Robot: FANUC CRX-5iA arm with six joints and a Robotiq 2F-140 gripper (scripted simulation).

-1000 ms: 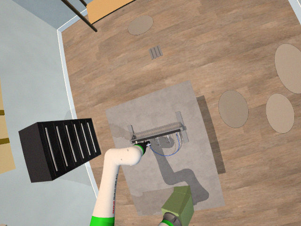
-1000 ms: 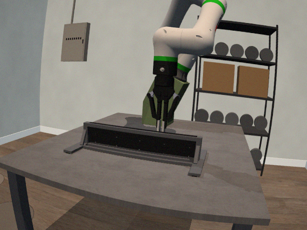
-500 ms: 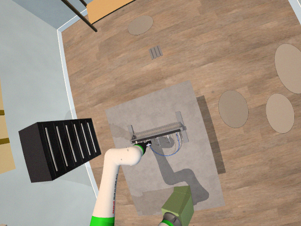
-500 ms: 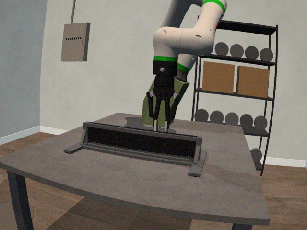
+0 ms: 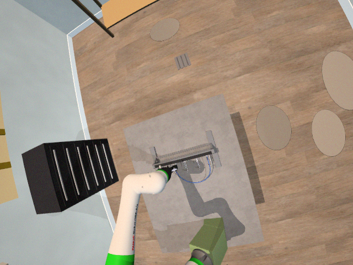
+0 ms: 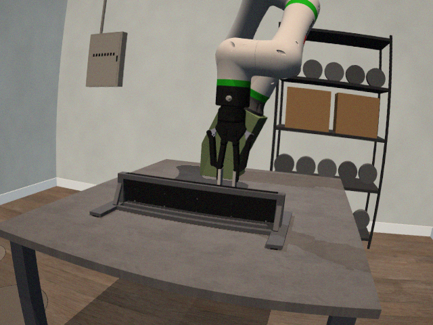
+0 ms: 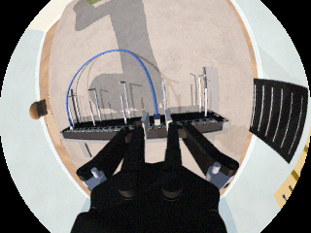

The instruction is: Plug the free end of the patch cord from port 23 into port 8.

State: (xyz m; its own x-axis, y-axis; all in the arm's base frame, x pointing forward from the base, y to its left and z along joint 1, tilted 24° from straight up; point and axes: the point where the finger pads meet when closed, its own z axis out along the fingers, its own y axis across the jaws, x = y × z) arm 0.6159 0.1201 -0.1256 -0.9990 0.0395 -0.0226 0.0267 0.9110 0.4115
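The plug is 1 cm ahead of my hand and 3 cm below it.
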